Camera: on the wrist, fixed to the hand. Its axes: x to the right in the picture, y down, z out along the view.
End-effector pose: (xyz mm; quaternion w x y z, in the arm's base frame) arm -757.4 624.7 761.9 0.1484 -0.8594 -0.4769 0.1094
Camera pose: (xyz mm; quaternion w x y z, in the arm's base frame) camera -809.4 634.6 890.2 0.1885 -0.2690 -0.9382 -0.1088
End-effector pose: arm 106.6 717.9 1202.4 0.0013 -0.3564 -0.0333 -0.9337
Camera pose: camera 55.3 802.8 1105.3 0.6757 0.1551 0.2475 0.6769
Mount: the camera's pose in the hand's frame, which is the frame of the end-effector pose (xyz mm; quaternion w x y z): -24.6 -92.0 -101.0 0.6947 -0.0325 0.0736 -0.7148
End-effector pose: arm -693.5 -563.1 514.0 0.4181 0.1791 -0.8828 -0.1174
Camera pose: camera -580.2 -642.3 526.9 0.2773 0.7505 -0.4507 -0.3959
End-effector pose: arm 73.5 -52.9 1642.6 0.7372 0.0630 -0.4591 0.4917
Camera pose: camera 205.3 -61.1 1599.8 0.8994 0.3118 -0.2356 -0.1957
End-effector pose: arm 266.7 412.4 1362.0 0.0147 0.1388 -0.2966 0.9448
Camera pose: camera 274.9 546.5 1327.2 0.7119 0.2384 -0.1364 0.6464
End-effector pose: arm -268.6 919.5 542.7 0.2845 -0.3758 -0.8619 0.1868
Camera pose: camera -241.0 852.3 661.0 0.3824 0.3320 -0.8525 -0.1293
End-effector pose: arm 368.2 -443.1 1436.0 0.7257 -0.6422 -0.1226 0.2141
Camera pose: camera 406.4 -551.1 1514.3 0.6454 -0.3979 -0.4978 -0.4213
